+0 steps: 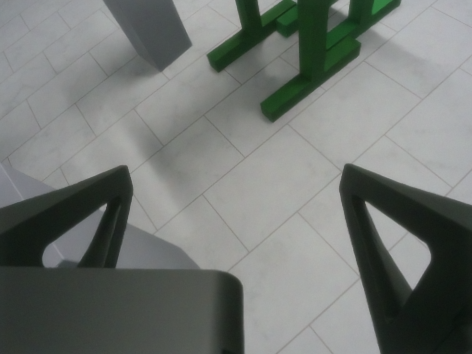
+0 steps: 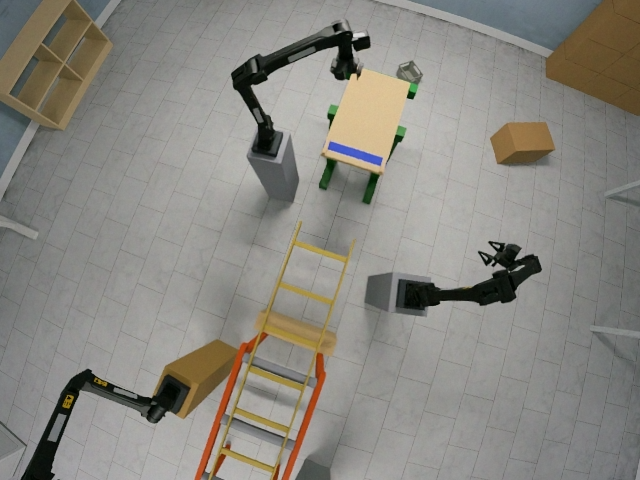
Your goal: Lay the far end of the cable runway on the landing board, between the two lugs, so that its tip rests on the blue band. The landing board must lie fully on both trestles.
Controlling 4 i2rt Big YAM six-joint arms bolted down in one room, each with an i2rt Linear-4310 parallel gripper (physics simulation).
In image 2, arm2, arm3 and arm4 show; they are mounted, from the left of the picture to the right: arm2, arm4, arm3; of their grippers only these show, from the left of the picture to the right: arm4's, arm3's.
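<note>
The yellow cable runway (image 2: 320, 251) runs over an orange stand; its far end is apart from the landing board (image 2: 369, 113). The board lies over green trestles (image 2: 369, 192) (image 1: 312, 50); how fully it bears on each is partly hidden. Its blue band (image 2: 355, 153) crosses the near end, with small lugs at the corners. Arm4's gripper (image 2: 355, 75) is at the board's upper left corner; its fingers are too hidden to tell their state. Arm3's gripper (image 1: 235, 172) (image 2: 484, 248) is open and empty, away from board and runway. The grippers of arm1 and arm2 do not show.
The orange stand (image 2: 306, 413) has grey rollers, with a wooden beam (image 2: 329, 343) at its far end. Grey pedestals carry arm4 (image 2: 281, 178) and arm3 (image 2: 381, 292). A brown pedestal (image 2: 204, 374) carries arm2. A cardboard box (image 2: 522, 142) and a wire basket (image 2: 409, 72) stand at right and behind.
</note>
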